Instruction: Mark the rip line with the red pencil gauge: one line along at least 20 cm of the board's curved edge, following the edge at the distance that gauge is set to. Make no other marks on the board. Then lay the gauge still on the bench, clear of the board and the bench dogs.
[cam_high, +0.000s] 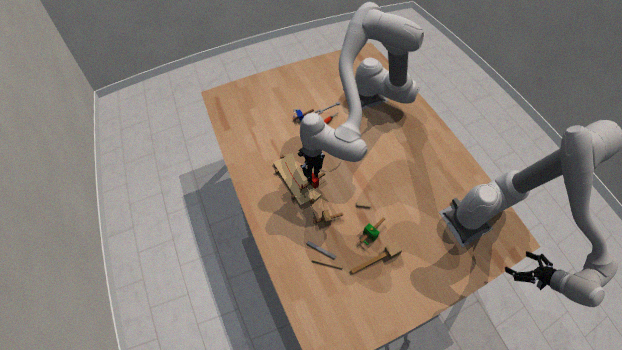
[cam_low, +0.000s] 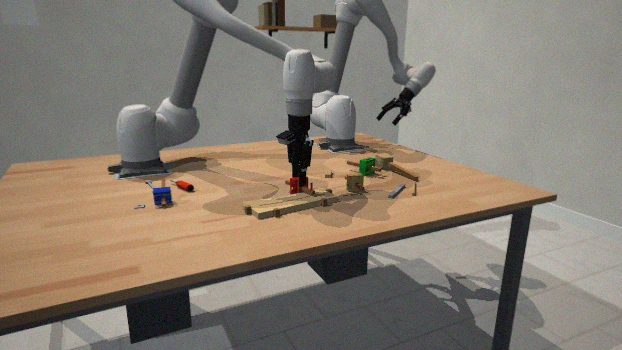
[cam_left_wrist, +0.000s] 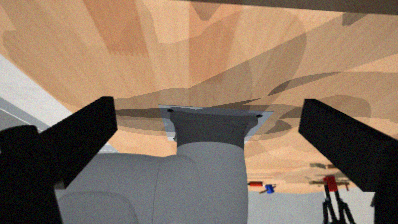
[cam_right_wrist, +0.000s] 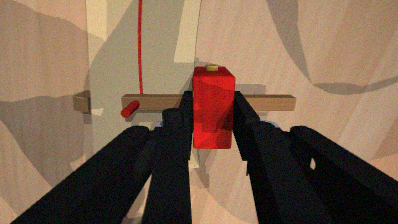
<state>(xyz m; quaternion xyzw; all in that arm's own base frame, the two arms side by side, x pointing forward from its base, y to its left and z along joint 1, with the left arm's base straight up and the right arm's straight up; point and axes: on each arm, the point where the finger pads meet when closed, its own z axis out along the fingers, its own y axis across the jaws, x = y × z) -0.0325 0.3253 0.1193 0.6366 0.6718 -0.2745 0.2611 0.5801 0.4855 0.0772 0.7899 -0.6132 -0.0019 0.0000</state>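
Now: right hand 2 cm short of the red pencil gauge, 1 cm to the left of it and 4 cm above it. The rest, counted from my right hand: pale board: 7 cm ahead, 6 cm to the right, 7 cm below; then short stick: 17 cm behind, 23 cm to the left, 7 cm below; then wooden gauge: 4 cm ahead, 20 cm to the left, 5 cm below.
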